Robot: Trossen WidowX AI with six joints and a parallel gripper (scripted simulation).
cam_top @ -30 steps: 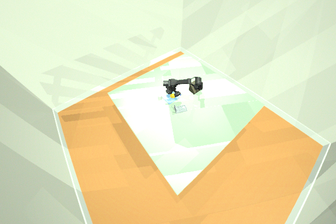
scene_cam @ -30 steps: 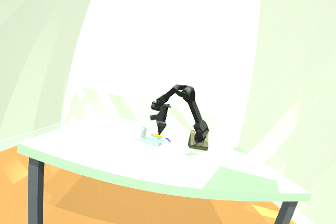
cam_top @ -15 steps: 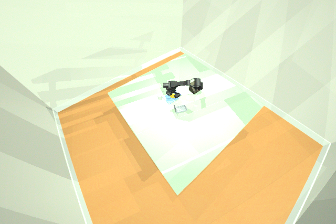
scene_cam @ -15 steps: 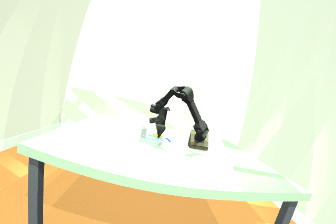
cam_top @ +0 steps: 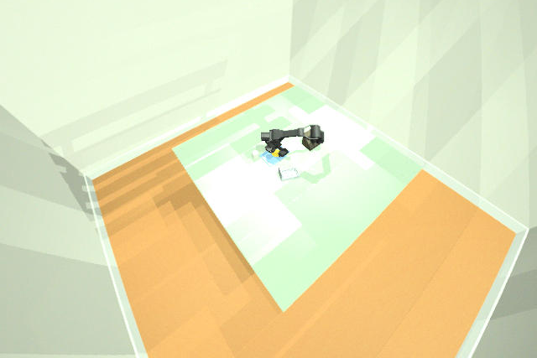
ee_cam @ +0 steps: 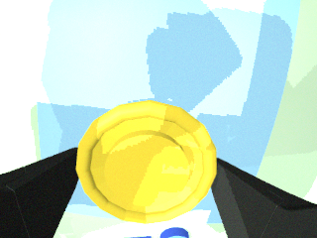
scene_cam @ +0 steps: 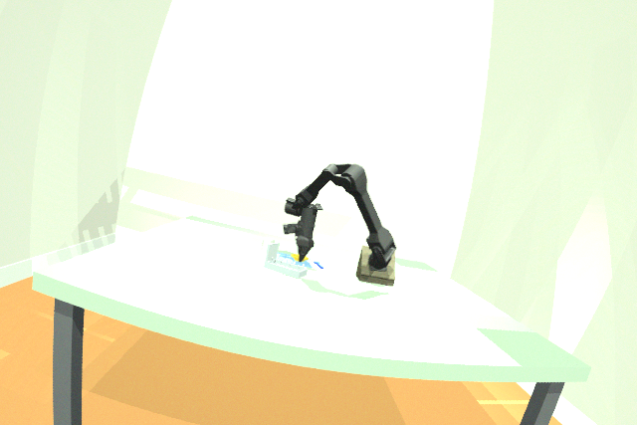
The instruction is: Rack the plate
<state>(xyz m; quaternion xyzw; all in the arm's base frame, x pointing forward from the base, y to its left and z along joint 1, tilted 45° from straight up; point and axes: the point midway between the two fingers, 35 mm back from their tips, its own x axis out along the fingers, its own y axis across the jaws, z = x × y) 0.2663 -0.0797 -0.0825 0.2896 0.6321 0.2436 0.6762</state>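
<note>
My gripper tip is now 30 mm short of the light blue mat and 10 mm to the left of it. The rest, counted from my gripper tip: small white cup: 120 mm ahead, 90 mm to the right, 20 mm above; blue spoon: 70 mm behind; yellow plate: 10 mm above.
</note>
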